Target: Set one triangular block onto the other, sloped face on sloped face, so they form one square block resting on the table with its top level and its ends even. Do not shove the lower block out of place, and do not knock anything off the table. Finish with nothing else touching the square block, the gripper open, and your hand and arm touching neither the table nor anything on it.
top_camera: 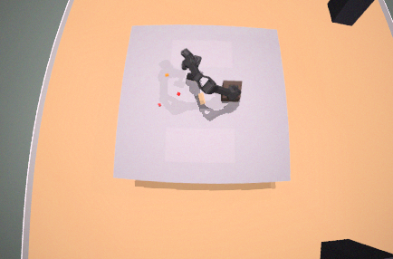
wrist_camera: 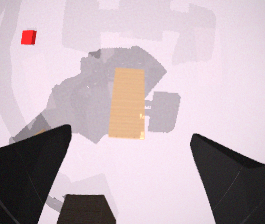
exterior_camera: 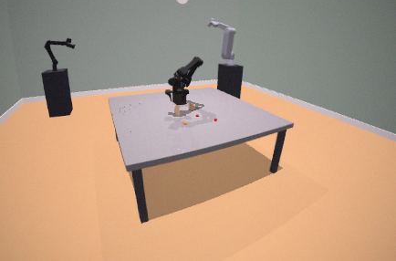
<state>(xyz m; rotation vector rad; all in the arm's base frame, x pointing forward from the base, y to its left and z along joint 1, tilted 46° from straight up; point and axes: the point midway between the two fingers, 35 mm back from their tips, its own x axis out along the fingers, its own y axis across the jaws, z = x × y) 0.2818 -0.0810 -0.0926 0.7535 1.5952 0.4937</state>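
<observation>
My gripper tip is now 9 cm above the triangular block and 1 cm past it. Also, from my gripper tip: orange piece: 21 cm ahead, 10 cm below, 1 cm to the right.
</observation>
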